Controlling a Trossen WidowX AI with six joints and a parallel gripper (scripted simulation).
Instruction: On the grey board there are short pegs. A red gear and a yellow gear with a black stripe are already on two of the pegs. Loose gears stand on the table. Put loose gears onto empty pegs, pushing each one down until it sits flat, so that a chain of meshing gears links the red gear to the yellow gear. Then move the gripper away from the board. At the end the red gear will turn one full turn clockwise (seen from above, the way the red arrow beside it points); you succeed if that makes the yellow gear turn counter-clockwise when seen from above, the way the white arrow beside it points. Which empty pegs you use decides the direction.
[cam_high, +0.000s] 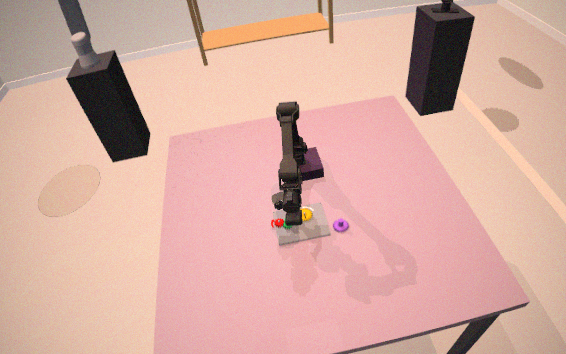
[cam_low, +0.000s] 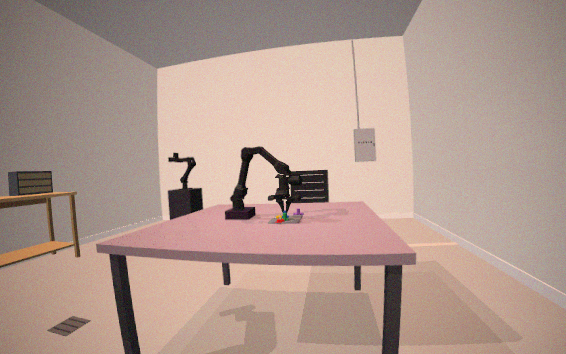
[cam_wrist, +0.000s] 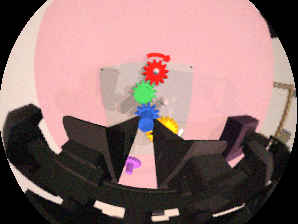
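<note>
Now: gripper tip 3 cm to the left of the green gear and 2 cm above it. The rest, counted from my gripper tip: yellow gear (3 cm behind, 4 cm to the left, 3 cm below); blue gear (1 cm below); red gear (2 cm behind, 7 cm to the right, 3 cm below).
</note>
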